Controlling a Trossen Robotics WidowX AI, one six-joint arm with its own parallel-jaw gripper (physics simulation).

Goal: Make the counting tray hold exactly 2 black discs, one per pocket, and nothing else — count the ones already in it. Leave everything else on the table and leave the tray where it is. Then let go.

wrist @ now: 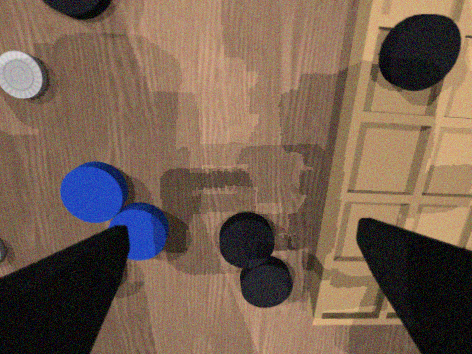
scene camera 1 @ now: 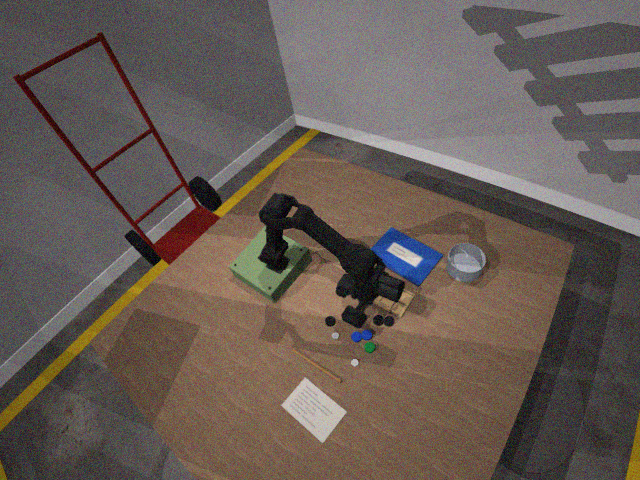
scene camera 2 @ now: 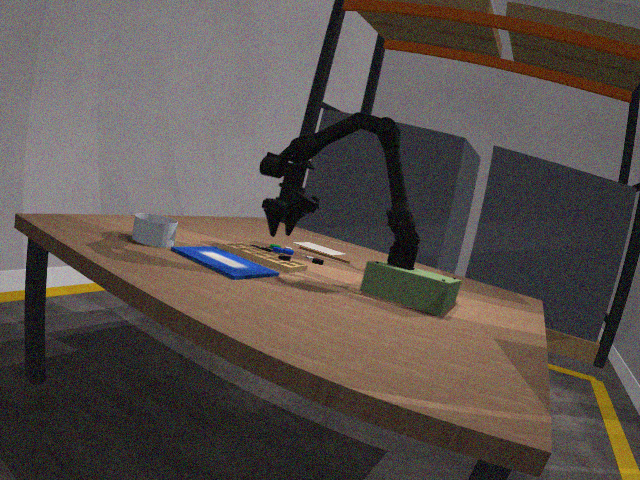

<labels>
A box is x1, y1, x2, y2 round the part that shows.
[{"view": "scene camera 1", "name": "gripper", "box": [336, 268, 389, 327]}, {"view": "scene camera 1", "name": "grey bowl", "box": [446, 243, 485, 281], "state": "on the table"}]
</labels>
